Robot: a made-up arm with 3 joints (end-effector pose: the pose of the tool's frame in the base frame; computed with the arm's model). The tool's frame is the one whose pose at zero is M.
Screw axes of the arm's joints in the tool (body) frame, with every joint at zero. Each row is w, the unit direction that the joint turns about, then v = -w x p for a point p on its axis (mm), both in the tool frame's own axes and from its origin. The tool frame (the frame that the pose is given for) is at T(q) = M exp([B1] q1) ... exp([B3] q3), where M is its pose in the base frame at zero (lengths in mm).
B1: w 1 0 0 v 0.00 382.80 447.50
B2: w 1 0 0 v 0.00 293.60 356.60
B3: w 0 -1 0 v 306.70 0.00 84.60
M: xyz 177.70 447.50 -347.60 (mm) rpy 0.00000 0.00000 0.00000 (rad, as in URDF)
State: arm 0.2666 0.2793 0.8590
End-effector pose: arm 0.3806 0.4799 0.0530 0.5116 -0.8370 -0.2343
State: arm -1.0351 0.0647 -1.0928
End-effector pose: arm -0.1403 0.0036 -0.4975 -0.8689 1.0023 -0.5284
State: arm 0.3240 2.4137 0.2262
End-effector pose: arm 0.2443 -0.1085 0.3651 2.7221 -0.0633 -0.3092
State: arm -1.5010 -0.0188 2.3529
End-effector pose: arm 0.2511 0.2244 -0.4031 -0.7102 -1.7958 1.7065
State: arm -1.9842 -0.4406 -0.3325
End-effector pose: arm 0.0730 -0.5870 -0.0170 -2.3969 0.1507 -0.4022
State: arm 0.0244 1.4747 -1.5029
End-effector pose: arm -0.2072 0.2105 0.2973 1.1860 1.1905 1.1081
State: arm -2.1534 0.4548 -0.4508
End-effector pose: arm 0.0356 -0.4673 -0.3071 -1.6667 0.3362 -0.3822
